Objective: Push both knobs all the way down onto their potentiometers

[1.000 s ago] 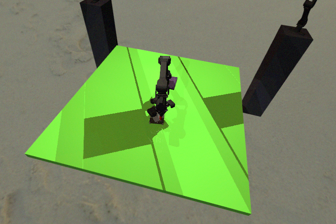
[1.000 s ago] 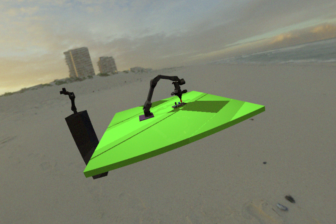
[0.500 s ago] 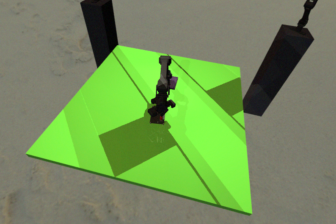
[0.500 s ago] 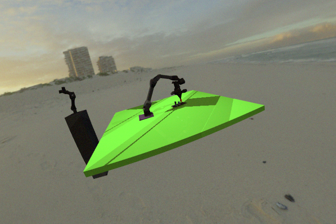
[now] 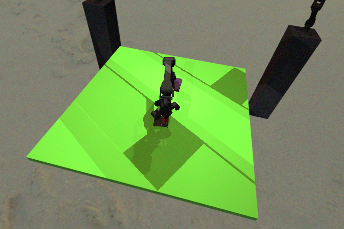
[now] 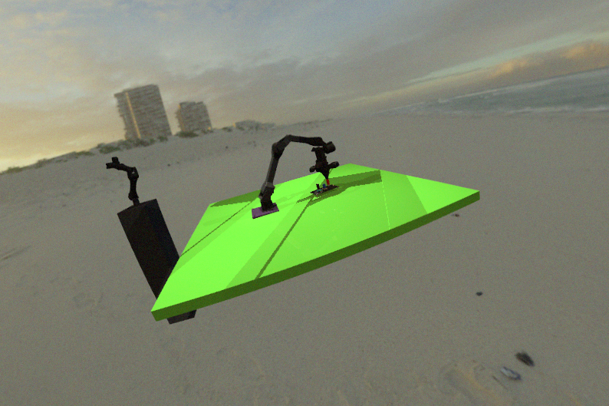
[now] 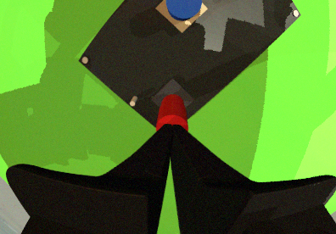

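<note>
Now: gripper tip 2 cm above the red knob. Also, from my gripper tip: green potentiometer 8 cm behind, 6 cm to the right, 2 cm below.
</note>
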